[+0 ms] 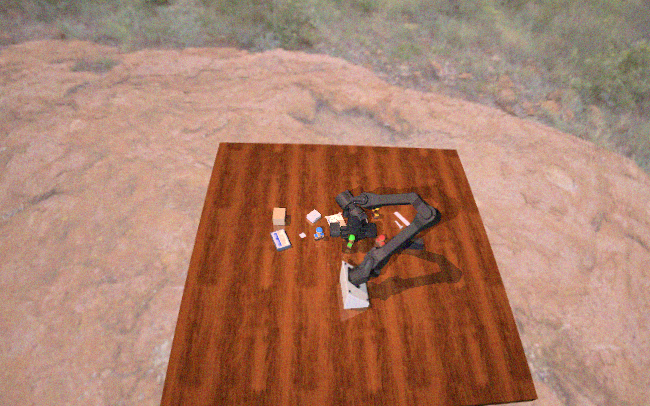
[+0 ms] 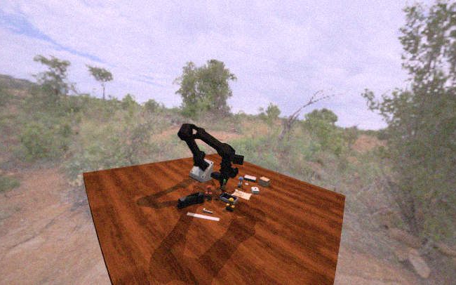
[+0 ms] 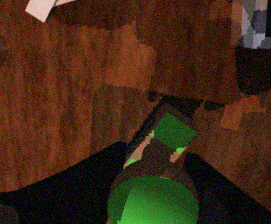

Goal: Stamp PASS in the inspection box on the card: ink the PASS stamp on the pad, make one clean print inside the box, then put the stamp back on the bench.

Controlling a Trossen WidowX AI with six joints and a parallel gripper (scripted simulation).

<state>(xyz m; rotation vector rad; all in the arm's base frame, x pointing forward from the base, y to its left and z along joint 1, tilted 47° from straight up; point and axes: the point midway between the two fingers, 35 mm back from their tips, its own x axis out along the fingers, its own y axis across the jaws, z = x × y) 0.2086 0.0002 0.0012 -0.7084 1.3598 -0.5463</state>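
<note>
My gripper tip is now 100 mm short of the ink pad, 50 mm to the left of it and 20 mm above it. From my gripper tip the other things lie so: red-knobbed stamp (10 mm ahead, 130 mm to the right, 10 mm below); blue-knobbed stamp (30 mm ahead, 130 mm to the left, 10 mm below); card (110 mm ahead, 60 mm to the left, 30 mm below).
</note>
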